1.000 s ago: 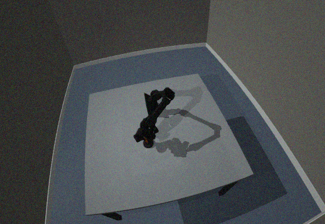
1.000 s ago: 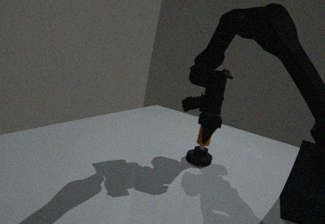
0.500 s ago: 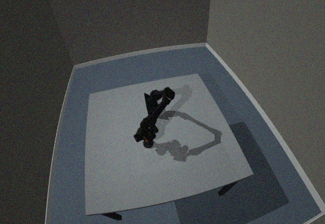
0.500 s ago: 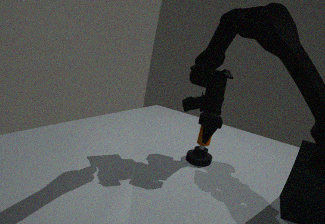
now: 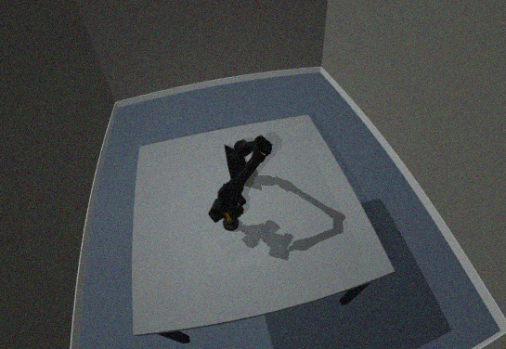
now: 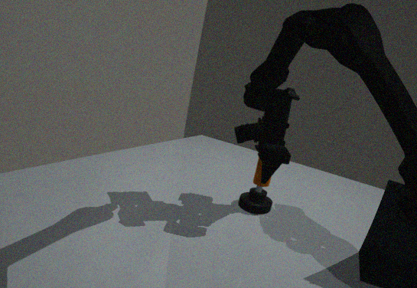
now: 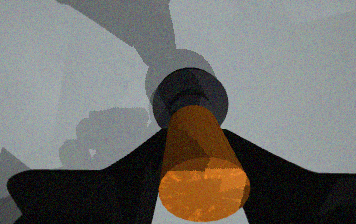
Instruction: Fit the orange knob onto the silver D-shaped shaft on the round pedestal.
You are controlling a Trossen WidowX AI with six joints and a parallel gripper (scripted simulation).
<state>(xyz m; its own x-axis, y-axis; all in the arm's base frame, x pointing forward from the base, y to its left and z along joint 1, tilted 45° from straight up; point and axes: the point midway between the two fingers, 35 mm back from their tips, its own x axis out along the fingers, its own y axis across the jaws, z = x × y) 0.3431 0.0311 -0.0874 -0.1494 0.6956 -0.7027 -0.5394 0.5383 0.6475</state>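
The orange knob is 3 cm above my gripper tip. From my gripper tip the other things lie so: round dark pedestal: 4 cm below.
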